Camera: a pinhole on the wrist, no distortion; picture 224 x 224 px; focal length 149.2 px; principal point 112.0 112.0 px. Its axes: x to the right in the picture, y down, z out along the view. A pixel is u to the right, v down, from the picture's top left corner.
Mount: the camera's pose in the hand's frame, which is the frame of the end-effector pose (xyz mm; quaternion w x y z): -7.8 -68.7 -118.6 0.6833 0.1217 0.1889 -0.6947
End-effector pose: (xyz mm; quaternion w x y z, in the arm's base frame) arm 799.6 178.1 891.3 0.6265 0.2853 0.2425 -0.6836
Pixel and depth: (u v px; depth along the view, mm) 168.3 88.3 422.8
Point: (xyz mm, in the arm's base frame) 392.2 109.6 1054.6
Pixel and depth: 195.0 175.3 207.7
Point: 533.4 128.9 826.6
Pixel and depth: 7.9 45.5 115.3
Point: 754.4 198.6 939.4
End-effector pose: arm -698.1 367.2 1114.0 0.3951 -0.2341 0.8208 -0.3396
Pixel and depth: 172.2 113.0 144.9
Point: -689.9 248.5 1254.6
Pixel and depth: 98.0 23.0 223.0
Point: -528.3 310.3 1233.7
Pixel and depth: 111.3 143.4 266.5
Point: -624.8 157.3 1160.6
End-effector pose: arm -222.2 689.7 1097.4 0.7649 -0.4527 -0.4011 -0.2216
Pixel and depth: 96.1 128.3 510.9
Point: -482.4 886.9 1393.9
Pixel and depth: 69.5 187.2 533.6
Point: -317.4 967.4 1541.4
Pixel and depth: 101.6 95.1 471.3
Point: -535.9 852.8 1294.2
